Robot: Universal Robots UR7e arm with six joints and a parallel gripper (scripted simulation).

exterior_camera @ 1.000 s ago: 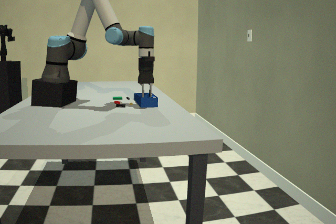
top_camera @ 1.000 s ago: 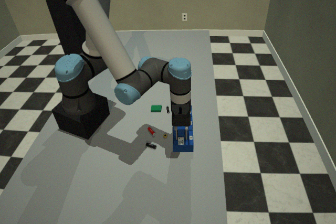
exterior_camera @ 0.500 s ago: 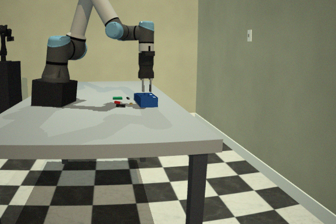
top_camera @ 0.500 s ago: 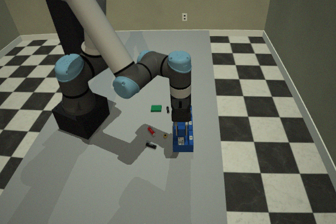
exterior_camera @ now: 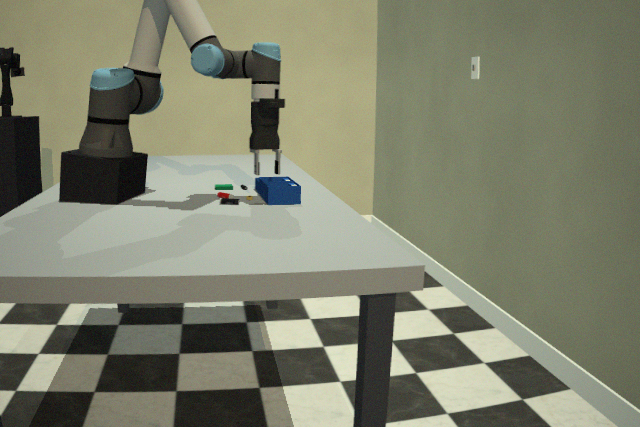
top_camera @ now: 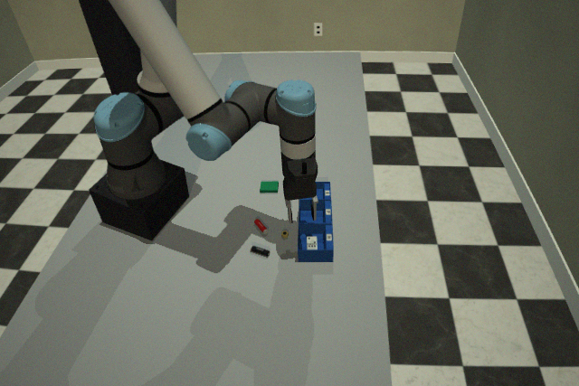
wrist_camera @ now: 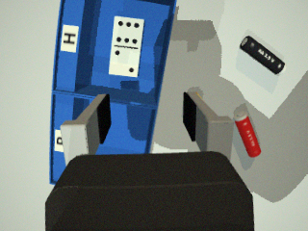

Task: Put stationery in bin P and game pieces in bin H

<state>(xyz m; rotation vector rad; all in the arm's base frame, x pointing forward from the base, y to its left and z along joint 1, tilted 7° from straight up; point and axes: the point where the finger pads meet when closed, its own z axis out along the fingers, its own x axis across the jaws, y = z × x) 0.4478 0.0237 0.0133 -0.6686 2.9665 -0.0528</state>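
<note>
My hand is 150 mm to the right of the green block, 140 mm past it and 80 mm above it. Round my hand: blue bin row (60 mm below, 50 mm to the left, 20 mm ahead); then yellow ring (80 mm below, 50 mm behind, 10 mm to the right); then white domino (70 mm below, 30 mm to the right, 30 mm ahead).
</note>
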